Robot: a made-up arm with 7 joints. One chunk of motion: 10 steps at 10 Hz.
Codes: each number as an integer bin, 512 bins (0 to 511) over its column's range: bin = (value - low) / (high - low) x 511, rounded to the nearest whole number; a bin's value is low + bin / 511 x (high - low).
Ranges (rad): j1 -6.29..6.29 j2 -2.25..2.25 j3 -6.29..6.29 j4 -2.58..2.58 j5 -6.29..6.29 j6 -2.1..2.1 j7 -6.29..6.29
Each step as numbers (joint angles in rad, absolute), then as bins.
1 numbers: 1.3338 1.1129 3.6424 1.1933 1.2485 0.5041 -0.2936
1 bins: 310 382 403 374 306 317 244
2 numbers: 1.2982 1.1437 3.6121 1.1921 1.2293 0.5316 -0.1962
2 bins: 308 385 402 374 305 320 248
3 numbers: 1.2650 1.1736 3.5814 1.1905 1.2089 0.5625 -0.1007
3 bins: 307 389 401 373 305 324 251
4 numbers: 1.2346 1.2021 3.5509 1.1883 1.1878 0.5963 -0.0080
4 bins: 306 392 400 373 304 328 255
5 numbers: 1.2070 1.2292 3.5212 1.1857 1.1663 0.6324 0.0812
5 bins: 305 395 399 373 303 332 259
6 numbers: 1.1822 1.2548 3.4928 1.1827 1.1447 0.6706 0.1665
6 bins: 304 398 397 373 302 337 262
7 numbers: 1.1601 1.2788 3.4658 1.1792 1.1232 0.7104 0.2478
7 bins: 303 401 396 372 301 342 266
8 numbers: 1.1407 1.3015 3.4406 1.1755 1.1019 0.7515 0.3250
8 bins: 302 403 395 372 300 347 269
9 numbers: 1.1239 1.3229 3.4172 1.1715 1.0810 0.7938 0.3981
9 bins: 301 406 394 372 299 352 272
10 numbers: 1.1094 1.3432 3.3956 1.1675 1.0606 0.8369 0.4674
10 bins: 301 408 393 371 299 357 274
